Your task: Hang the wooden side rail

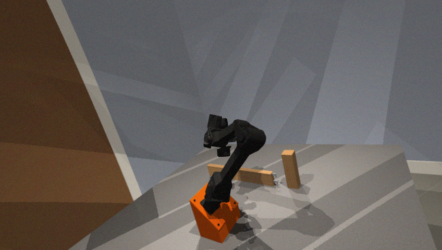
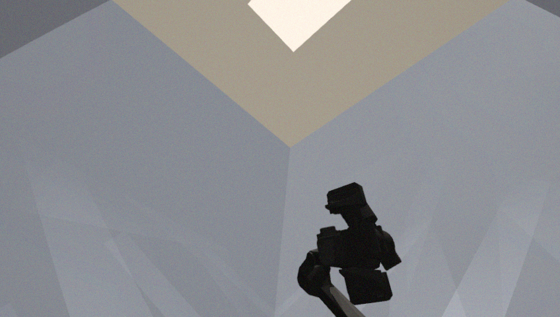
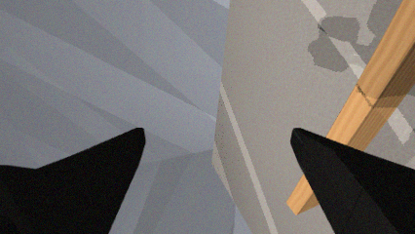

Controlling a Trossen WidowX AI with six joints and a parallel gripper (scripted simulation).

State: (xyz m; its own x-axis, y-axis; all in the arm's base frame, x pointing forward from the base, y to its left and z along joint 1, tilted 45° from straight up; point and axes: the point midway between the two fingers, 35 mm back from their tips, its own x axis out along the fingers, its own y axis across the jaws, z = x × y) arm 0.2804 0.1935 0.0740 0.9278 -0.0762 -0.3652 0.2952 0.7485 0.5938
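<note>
The wooden headboard post is 6 cm ahead of my gripper tip, 27 cm to the right of it and 19 cm below it.
</note>
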